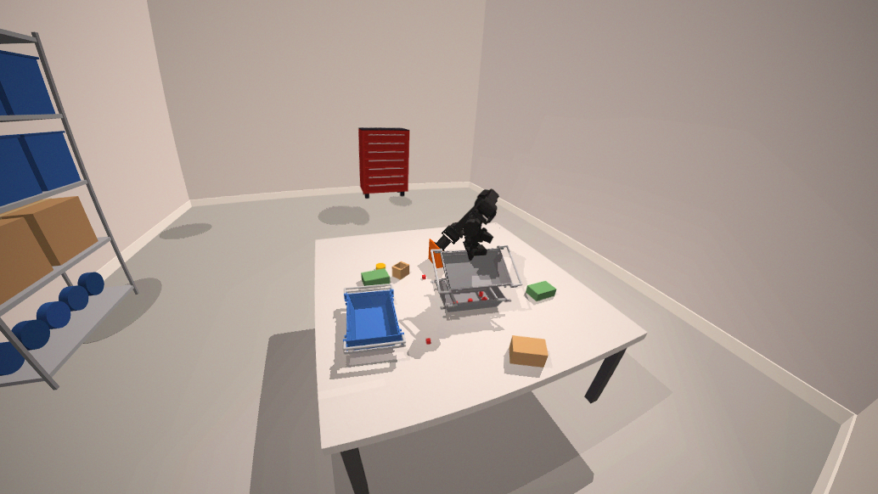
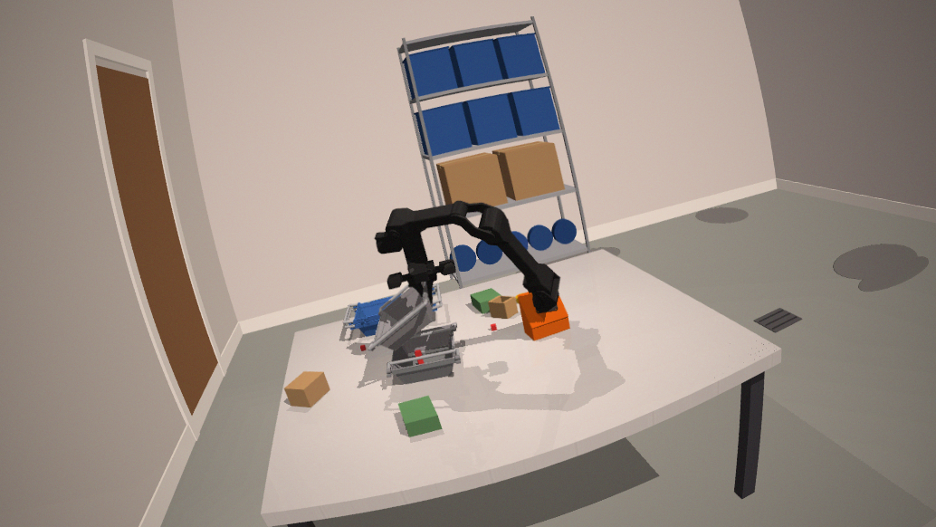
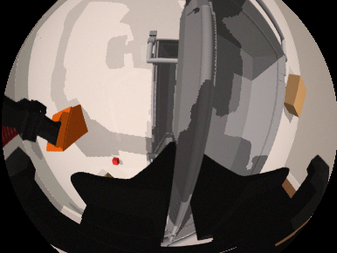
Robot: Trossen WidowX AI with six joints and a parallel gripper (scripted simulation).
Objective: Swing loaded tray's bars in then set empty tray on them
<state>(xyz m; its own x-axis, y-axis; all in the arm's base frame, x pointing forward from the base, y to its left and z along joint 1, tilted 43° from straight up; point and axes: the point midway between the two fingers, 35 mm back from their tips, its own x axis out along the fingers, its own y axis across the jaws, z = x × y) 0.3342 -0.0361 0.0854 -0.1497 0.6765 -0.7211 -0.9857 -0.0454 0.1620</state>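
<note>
Right now the grey plastic tray is 80 mm ahead of my gripper tip and 10 mm to the right of it. Also, from my gripper tip: red cube: 260 mm ahead, 250 mm to the right, 170 mm below.
</note>
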